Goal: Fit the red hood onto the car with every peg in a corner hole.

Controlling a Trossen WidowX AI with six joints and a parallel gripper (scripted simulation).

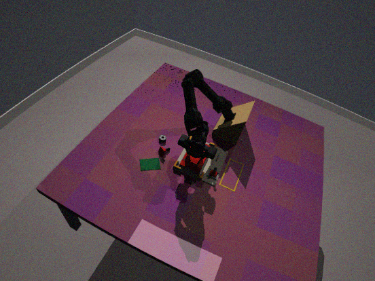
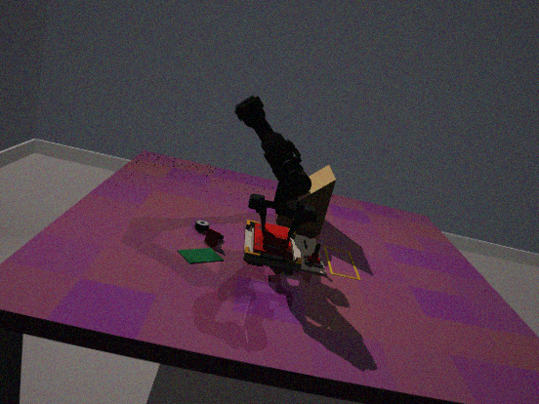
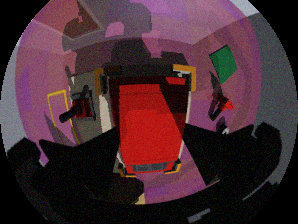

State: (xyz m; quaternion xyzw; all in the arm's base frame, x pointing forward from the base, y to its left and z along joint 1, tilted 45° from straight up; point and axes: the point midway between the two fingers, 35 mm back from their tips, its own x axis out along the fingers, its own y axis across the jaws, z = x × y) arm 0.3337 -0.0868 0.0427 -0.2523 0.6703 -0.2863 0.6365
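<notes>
My gripper tip is now 3 cm above the engine block. The rest, counted from my gripper tip: red hood (1 cm above); flat green tile (19 cm to the right, 11 cm ahead, 5 cm below); dark wheel (21 cm to the right, 7 cm behind, 4 cm below).
</notes>
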